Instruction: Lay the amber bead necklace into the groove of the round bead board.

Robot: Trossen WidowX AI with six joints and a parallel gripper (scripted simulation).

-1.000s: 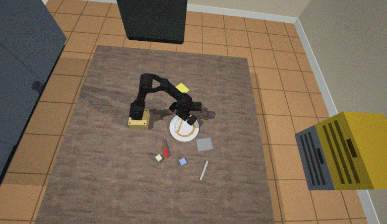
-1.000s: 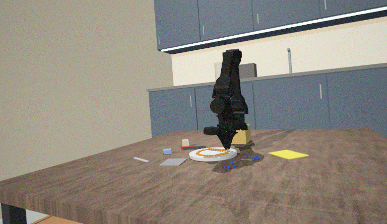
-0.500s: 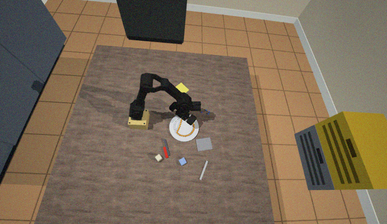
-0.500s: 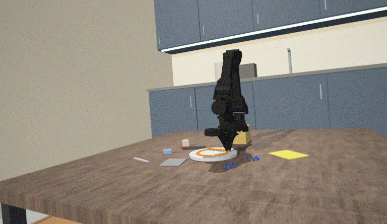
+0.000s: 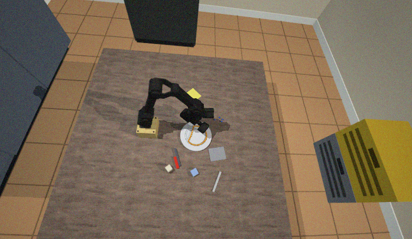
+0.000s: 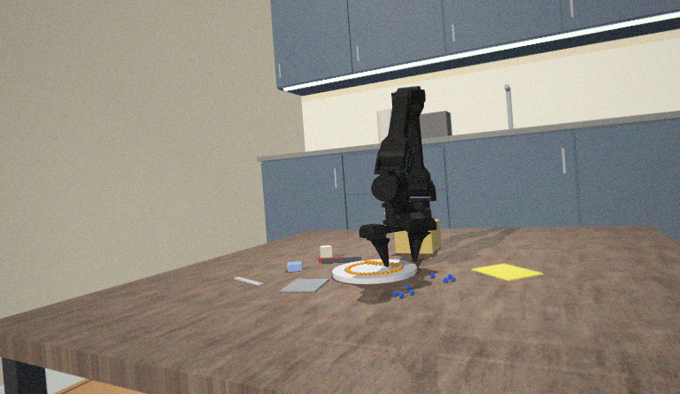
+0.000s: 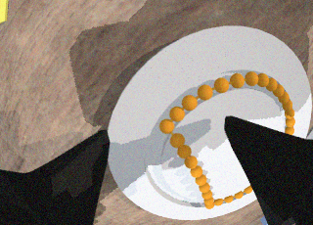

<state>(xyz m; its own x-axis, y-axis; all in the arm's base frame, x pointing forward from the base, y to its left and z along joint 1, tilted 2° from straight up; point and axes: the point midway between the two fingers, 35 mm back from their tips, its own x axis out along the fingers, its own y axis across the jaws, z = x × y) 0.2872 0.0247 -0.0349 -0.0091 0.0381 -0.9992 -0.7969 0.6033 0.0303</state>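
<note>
My gripper tip is 220 mm to the left of the red stick, 90 mm past it and 10 mm above it. Round my gripper tip: yellow sheet: 230 mm to the left, 20 mm below, 20 mm behind; light blue cube: 290 mm to the right, 10 mm below, 10 mm ahead; grey square tile: 170 mm to the right, 150 mm ahead, 20 mm below.
</note>
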